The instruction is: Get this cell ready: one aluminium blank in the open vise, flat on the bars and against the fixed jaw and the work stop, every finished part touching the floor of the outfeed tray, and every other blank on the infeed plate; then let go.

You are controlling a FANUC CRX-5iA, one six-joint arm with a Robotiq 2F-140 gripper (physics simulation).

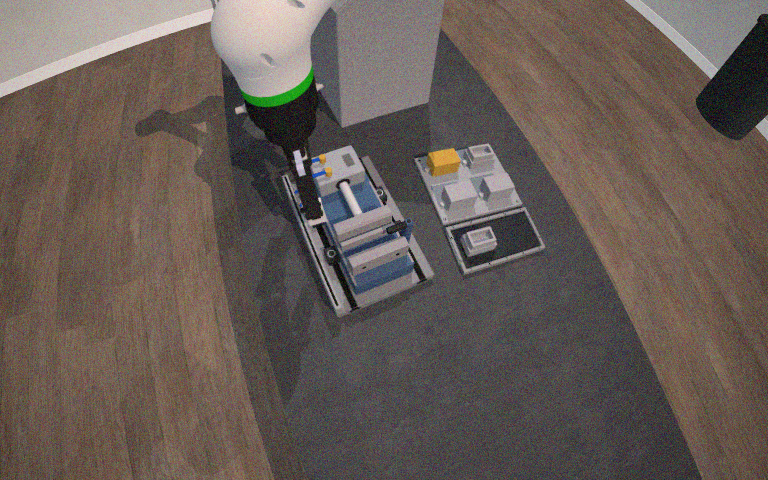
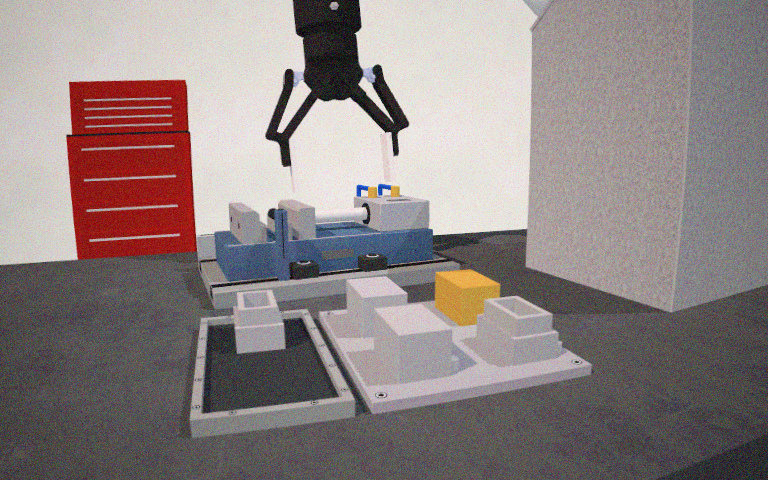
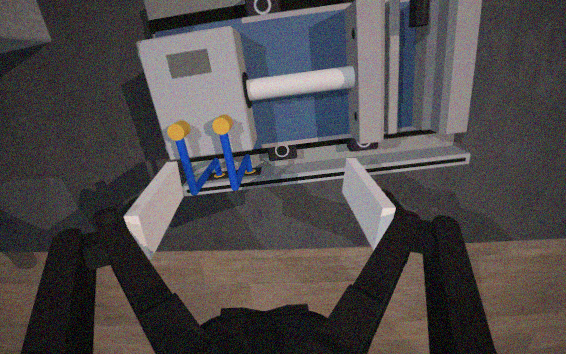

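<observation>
My gripper is open and empty, high above the hose side of the vise. No blank shows between the fixed jaw and the moving jaw. The work stop stands beside the gap. Two plain aluminium blanks and a pocketed, stepped finished part are on the infeed plate. Another finished part stands in the outfeed tray.
An orange block is on the infeed plate beside the finished part. Blue hoses with yellow fittings rise at the vise's cylinder end. A large grey block stands behind. A red cabinet stands at the wall.
</observation>
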